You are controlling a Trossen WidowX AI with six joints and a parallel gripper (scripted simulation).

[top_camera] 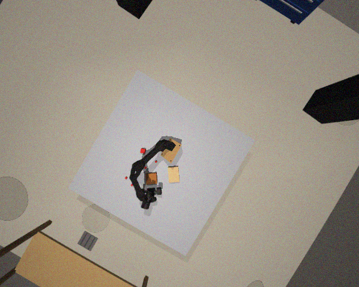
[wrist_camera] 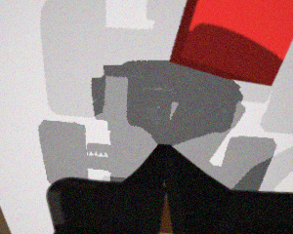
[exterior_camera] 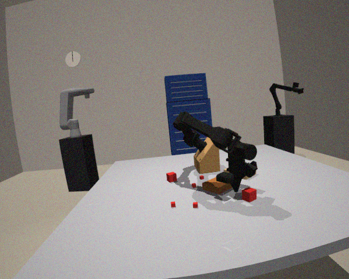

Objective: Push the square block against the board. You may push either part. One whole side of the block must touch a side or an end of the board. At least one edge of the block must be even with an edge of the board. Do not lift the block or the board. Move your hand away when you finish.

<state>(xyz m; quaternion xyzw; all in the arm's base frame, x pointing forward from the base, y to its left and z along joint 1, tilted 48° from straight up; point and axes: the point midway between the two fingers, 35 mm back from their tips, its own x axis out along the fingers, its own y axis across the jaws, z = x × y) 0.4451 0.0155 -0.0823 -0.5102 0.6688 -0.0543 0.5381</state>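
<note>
Now: the square block 8 cm behind my gripper tip, 6 cm to the right of it and 1 cm above it. The rest, counted from my gripper tip: board: 23 cm behind, 9 cm to the left, 1 cm above.
</note>
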